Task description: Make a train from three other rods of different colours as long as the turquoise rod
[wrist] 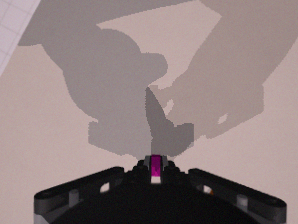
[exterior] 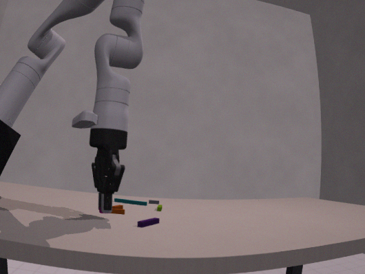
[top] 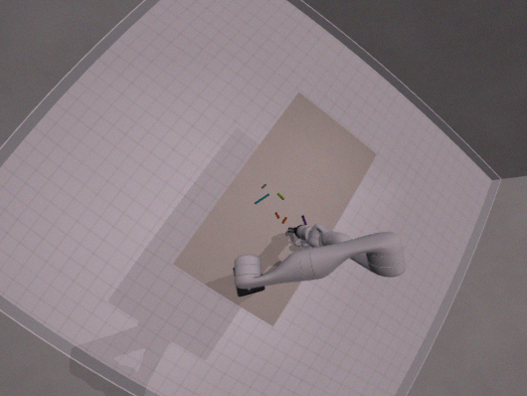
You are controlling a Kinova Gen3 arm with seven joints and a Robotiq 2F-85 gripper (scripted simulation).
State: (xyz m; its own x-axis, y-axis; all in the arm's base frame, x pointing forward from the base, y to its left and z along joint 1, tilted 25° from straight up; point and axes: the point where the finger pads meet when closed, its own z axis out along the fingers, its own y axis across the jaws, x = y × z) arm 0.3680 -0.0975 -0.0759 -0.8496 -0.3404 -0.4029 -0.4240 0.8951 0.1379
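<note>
The magenta rod lies 20 mm below my hand. Also, from my hand: lime rod 120 mm ahead, 180 mm to the left, 30 mm below; then purple rod 90 mm ahead, 30 mm to the right, 30 mm below; then turquoise rod 40 mm ahead, 260 mm to the left, 30 mm below.
</note>
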